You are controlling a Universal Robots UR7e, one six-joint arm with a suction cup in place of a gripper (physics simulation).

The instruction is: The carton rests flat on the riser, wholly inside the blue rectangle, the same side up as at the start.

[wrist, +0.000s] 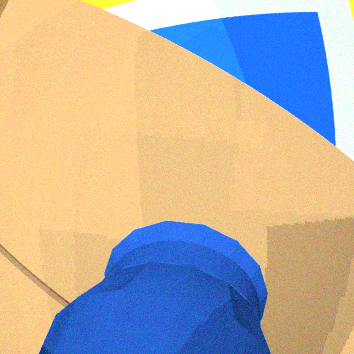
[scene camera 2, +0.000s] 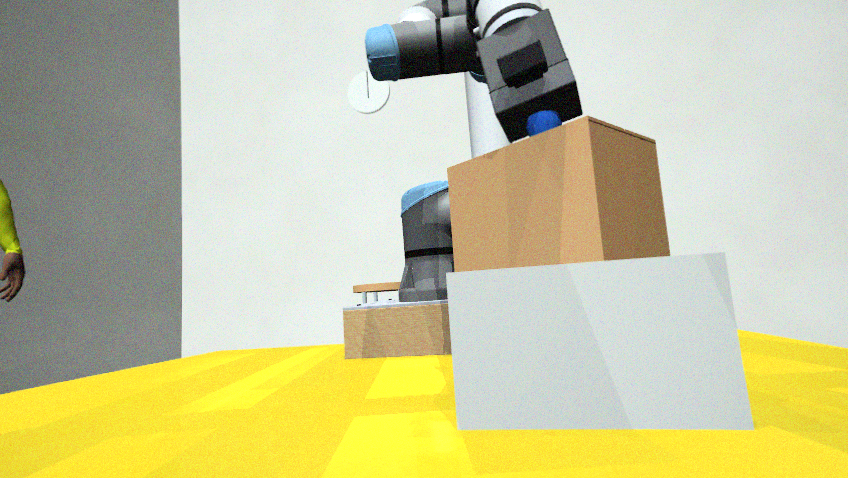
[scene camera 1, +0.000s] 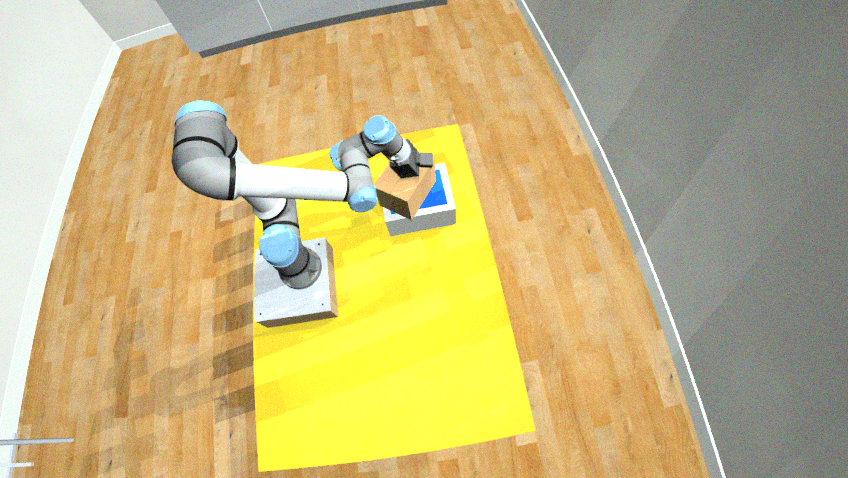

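Where they show: hand, its tool point: (wrist: 165, 251) (scene camera 2: 552, 152); arm's base, origin of its link: (scene camera 2: 436, 298) (scene camera 1: 300, 268).
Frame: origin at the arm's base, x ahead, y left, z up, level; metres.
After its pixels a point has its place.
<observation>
The carton (scene camera 1: 401, 192) @(x 0.406, y 0.095, z 0.151 m) (scene camera 2: 522, 207) @(x 0.487, y 0.131, z 0.084 m) (wrist: 185, 175) @(x 0.486, y 0.158, z 0.151 m) is a plain brown box. My suction gripper (scene camera 1: 408, 175) @(x 0.468, y 0.168, z 0.142 m) (scene camera 2: 543, 122) (wrist: 185, 295) has its blue cup against the carton's top face and holds it; the tool leans. The carton is at the white-grey riser (scene camera 1: 422, 222) @(x 0.453, y 0.067, z -0.035 m) (scene camera 2: 593, 356) @(x 0.584, y 0.161, z -0.049 m) (wrist: 345, 65) @(x 0.515, y 0.074, z 0.021 m), turned at an angle to its edges. It covers the left part of the blue rectangle (scene camera 1: 438, 192) @(x 0.535, y 0.138, z 0.021 m) (wrist: 290, 60) @(x 0.522, y 0.110, z 0.021 m); blue shows to its right in scene camera 1. Its sides look near upright in scene camera 2. The riser's edge hides its underside, so full contact and remaining tilt cannot be told.
The riser stands on a yellow mat (scene camera 1: 391, 332) @(x 0.249, y -0.273, z -0.100 m) (scene camera 2: 237, 415) @(x 0.489, y -0.163, z -0.099 m). The arm's base sits on a grey-topped block (scene camera 1: 285, 305) @(x -0.072, y -0.117, z 0.002 m) (scene camera 2: 397, 332) @(x 0.088, y -0.069, z -0.056 m) beside it. A grey cabinet (scene camera 1: 308, 17) stands at the room's far side. Part of a person (scene camera 2: 8, 237) shows at the left in scene camera 2.
</observation>
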